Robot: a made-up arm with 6 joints.
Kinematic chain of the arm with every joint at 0, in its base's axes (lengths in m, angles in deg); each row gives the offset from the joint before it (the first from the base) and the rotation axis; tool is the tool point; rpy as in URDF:
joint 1: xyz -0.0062 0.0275 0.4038 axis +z
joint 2: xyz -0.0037 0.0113 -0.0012 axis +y
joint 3: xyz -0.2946 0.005 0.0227 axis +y
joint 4: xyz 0.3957 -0.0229 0.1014 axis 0.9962 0 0.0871
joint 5: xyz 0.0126 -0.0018 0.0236 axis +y
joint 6: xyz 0.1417 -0.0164 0.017 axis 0.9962 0 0.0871
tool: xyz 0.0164 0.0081 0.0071 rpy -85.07 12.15 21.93
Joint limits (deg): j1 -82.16..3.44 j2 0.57..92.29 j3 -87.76..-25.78 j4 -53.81..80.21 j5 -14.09..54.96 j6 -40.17..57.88
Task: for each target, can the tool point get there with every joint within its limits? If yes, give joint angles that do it. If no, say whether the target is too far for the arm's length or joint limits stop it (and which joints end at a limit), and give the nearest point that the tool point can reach.
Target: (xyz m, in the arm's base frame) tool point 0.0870 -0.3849 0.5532
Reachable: yes | joints -70.95 63.88 -45.08 -25.57 39.50 1.29
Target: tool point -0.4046 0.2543 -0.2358
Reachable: no: joint limits stop it (at a limit: joint 1, joint 2, joint 3, joint 5, joint 6) | nearest point -0.0226 -0.2255 0.2313 | short by 0.771 m
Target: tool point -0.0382 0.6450 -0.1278
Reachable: no: joint limits stop it (at a limit: joint 1, joint 2, joint 3, joint 5, joint 6) | nearest point 0.2651 0.1217 0.2465 | short by 0.711 m
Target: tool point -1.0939 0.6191 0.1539
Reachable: no: too far | nearest point -0.4137 0.2491 0.9912 | short by 1.140 m
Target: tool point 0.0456 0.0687 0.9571
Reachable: yes | joints -44.13 16.12 -66.51 63.62 46.84 9.25
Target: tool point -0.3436 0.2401 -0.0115
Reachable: no: joint limits stop it (at a limit: joint 1, joint 2, joint 3, joint 5, joint 6) | nearest point -0.0225 -0.2255 0.2313 | short by 0.615 m
